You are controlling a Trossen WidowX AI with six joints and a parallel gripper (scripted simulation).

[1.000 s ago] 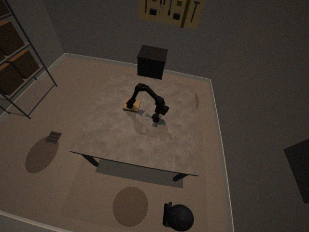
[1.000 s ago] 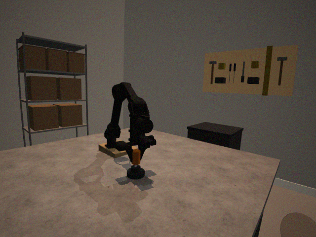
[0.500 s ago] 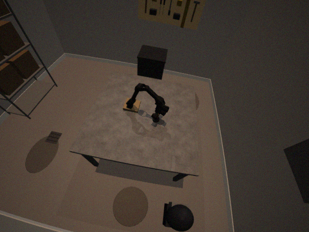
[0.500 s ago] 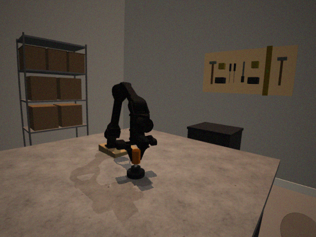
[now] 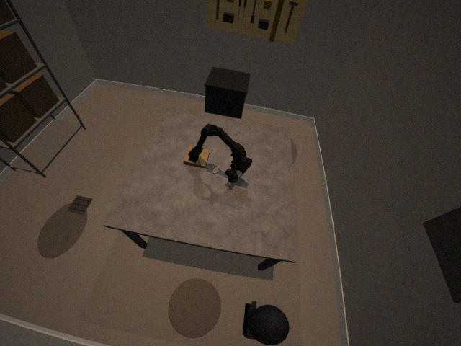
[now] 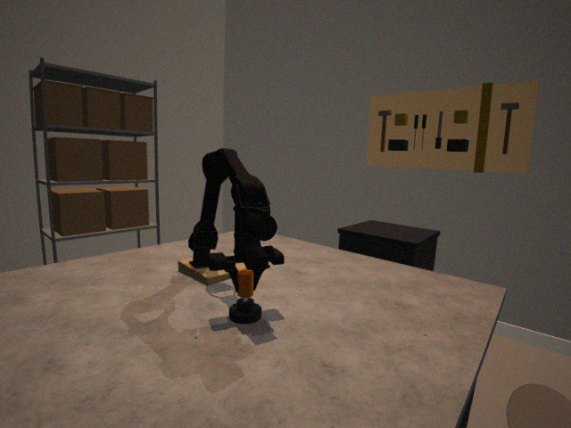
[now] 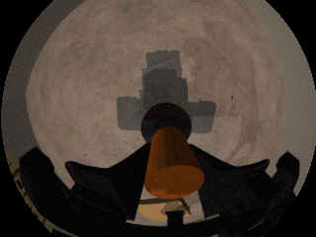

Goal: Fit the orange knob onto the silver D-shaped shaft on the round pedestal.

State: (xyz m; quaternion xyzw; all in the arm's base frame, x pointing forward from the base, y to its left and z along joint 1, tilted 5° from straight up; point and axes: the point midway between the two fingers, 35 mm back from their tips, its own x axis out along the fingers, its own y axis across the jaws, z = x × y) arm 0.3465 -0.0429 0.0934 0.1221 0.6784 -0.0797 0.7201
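Right now my gripper tip is 3 cm below the orange knob. Also, from my gripper tip: round black pedestal: 4 cm below.
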